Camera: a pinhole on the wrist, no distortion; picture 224 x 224 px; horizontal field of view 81.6 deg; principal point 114.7 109.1 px. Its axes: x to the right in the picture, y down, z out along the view. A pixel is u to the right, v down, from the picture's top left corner.
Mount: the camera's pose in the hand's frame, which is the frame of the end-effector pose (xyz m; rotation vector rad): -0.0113 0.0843 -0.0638 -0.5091 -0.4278 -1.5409
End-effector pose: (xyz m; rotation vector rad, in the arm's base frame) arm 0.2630 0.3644 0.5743 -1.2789 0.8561 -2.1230
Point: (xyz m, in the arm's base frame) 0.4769 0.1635 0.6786
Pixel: 203.0 157.0
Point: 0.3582 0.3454 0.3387
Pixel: outside the picture
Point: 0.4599 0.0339 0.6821
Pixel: 165.1 183.1
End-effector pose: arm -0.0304 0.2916 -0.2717 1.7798 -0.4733 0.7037
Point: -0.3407 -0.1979 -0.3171
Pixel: 133.8 33.9
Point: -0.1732 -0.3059 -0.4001
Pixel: 177.2 56.8
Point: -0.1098 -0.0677 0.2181
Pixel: 62.8 173.7
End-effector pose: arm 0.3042 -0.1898 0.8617 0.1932 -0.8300 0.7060
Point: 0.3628 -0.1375 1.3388
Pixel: outside the picture
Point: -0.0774 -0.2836 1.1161
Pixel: 181.6 94.7
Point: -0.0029 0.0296 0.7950
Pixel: 25.3 64.8
